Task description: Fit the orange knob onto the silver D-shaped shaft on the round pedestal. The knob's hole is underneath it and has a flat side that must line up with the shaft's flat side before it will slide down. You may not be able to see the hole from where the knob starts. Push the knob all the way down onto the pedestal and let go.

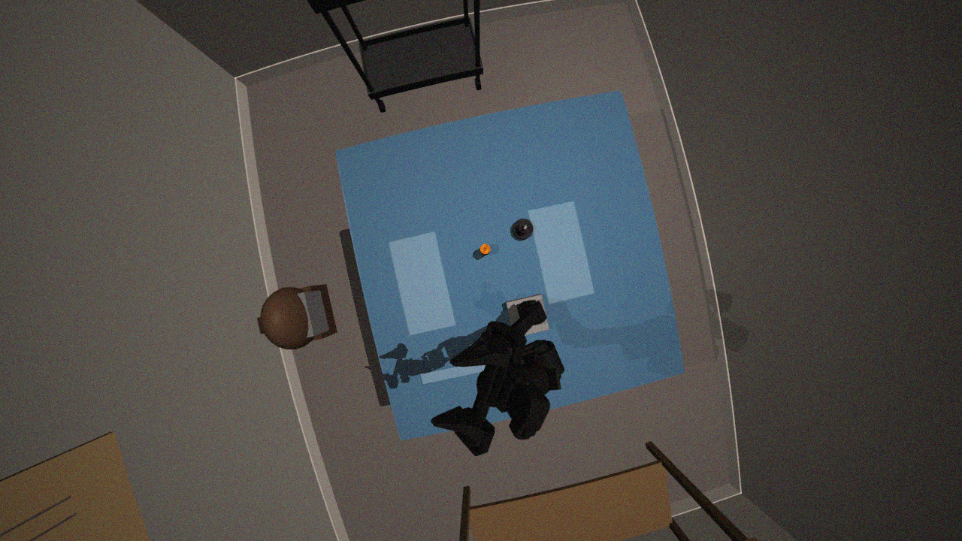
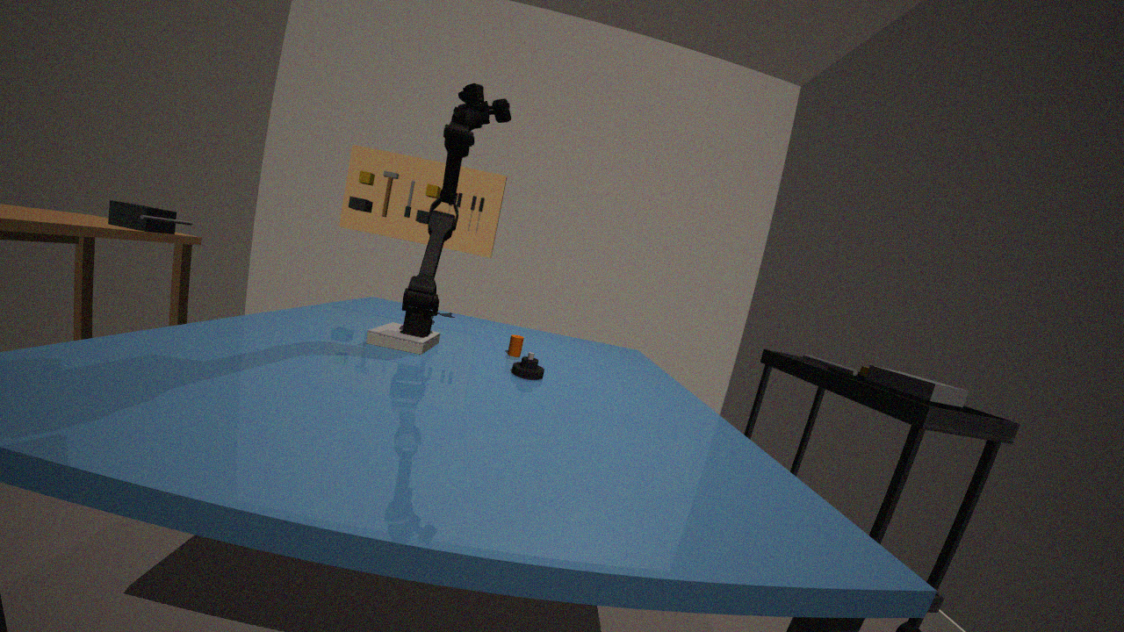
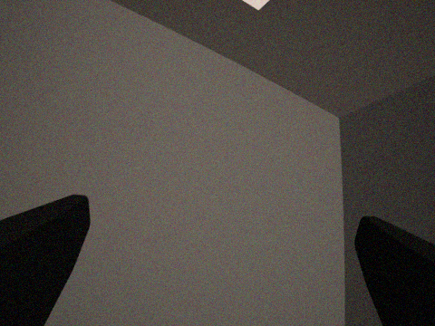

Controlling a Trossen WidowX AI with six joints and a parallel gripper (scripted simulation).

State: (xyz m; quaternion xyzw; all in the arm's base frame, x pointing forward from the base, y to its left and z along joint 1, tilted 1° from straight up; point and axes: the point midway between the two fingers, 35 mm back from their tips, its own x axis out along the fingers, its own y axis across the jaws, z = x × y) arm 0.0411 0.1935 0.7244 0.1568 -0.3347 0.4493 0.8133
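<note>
Right now the orange knob is 210 mm ahead of my gripper tip, 130 mm to the right of it and 740 mm below it. The rest, counted from my gripper tip: round dark pedestal 250 mm ahead, 300 mm to the right, 750 mm below.
</note>
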